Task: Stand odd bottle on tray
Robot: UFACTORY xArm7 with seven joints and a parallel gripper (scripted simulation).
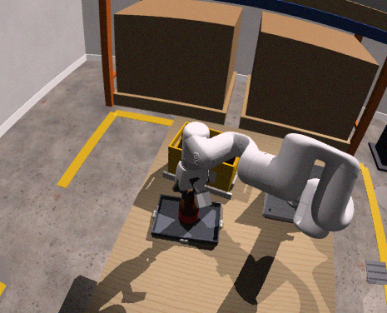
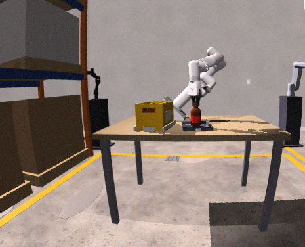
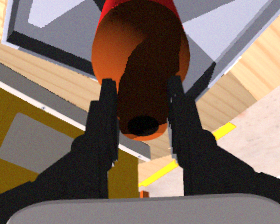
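Now: the dark grey tray 150 mm below my hand. Also, from my hand: yellow crate 10 mm behind, 280 mm to the right, 80 mm below.
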